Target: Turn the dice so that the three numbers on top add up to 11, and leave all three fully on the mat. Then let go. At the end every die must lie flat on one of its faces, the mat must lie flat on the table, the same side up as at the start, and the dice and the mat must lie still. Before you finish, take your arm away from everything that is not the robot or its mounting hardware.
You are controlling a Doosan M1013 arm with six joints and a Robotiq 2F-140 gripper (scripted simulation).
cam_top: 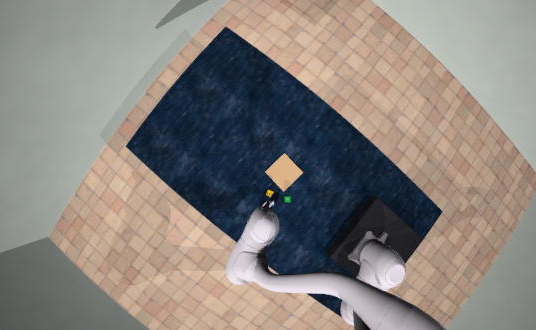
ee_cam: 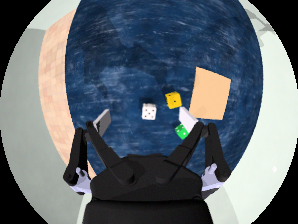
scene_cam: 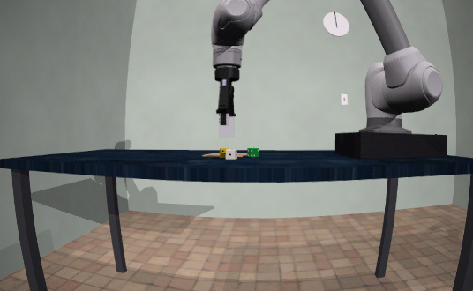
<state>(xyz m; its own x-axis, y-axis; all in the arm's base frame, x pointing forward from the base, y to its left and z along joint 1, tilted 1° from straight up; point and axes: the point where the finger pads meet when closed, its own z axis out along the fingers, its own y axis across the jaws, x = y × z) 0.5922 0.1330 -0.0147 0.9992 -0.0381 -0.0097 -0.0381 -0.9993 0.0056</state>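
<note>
Now: hand 1 cm short of the yellow die, 7 cm to the left of it and 6 cm above it. Round my hand: white die 1 cm behind, 1 cm to the right, 6 cm below; then green die 8 cm behind, 10 cm to the right, 6 cm below; then tan mat 2 cm ahead, 20 cm to the right, 7 cm below.
</note>
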